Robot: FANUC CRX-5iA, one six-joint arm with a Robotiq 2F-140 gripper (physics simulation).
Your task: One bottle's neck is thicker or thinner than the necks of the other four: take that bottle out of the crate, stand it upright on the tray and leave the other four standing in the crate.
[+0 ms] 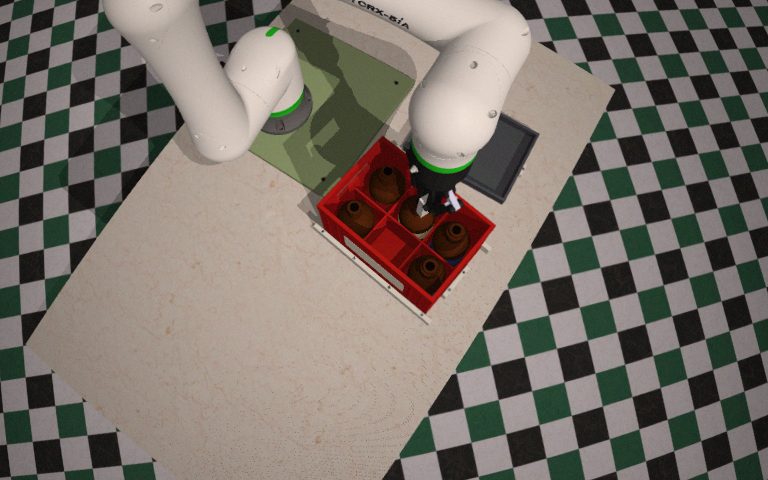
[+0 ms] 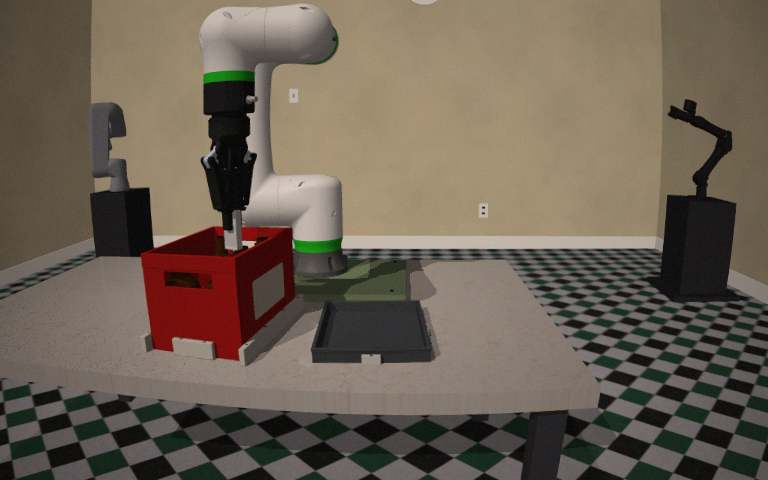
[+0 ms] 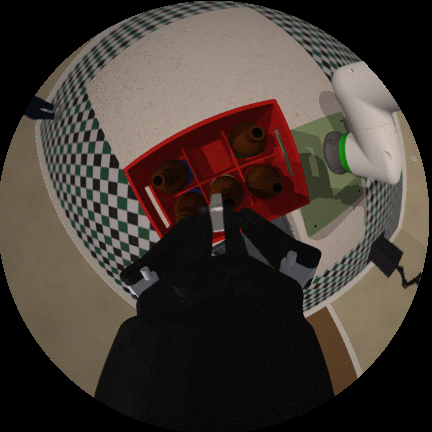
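Where they show: gripper, between the fingertips: point(image 1: 425, 210) point(image 2: 233, 248) point(image 3: 217, 202); arm's base, origin of its link: point(image 1: 281, 106) point(image 2: 318, 270) point(image 3: 336, 152).
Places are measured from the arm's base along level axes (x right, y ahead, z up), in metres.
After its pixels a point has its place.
The red crate point(image 1: 331, 217) {x 0.164, y 0.309, z 0.162 m} point(image 2: 192, 311) {x 0.077, y 0.549, z 0.067 m} point(image 3: 197, 135) {x 0.161, y 0.412, z 0.112 m} holds upright brown bottles in five of its six compartments. Corner bottles point(image 1: 387, 183) {x 0.039, y 0.340, z 0.129 m} point(image 1: 355, 217) {x 0.129, y 0.335, z 0.128 m} point(image 1: 427, 274) {x 0.134, y 0.507, z 0.140 m} point(image 1: 451, 240) {x 0.054, y 0.503, z 0.133 m} surround the middle bottle point(image 1: 416, 219) {x 0.056, y 0.424, z 0.110 m} point(image 3: 225, 187) {x 0.053, y 0.410, z 0.113 m} and an empty middle compartment point(image 1: 386, 243) {x 0.103, y 0.392, z -0.005 m} point(image 3: 215, 155) {x 0.120, y 0.398, z -0.005 m}. My gripper point(image 1: 423, 204) {x 0.043, y 0.431, z 0.150 m} point(image 2: 232, 240) {x 0.043, y 0.431, z 0.150 m} point(image 3: 217, 202) {x 0.043, y 0.431, z 0.150 m} is shut with nothing between its fingers. Its tips are low over the crate, beside the middle bottle's mouth; whether they touch it I cannot tell. They partly hide its neck. I cannot tell which neck differs. The dark grey tray point(image 1: 498, 164) {x -0.198, y 0.474, z -0.008 m} point(image 2: 370, 328) {x -0.196, y 0.378, z -0.008 m} holds no bottle.
Pale strips point(image 1: 370, 272) {x 0.176, y 0.408, z 0.017 m} point(image 2: 266, 338) {x -0.026, y 0.476, z -0.001 m} edge the crate's foot. The crate's high walls and dividers stand around the bottles. The arm's base stands on a green plate point(image 1: 379, 107) {x -0.136, y 0.182, z 0.003 m} point(image 3: 320, 200) {x -0.130, y 0.132, z 0.003 m} near the crate. The tray has a low raised rim.
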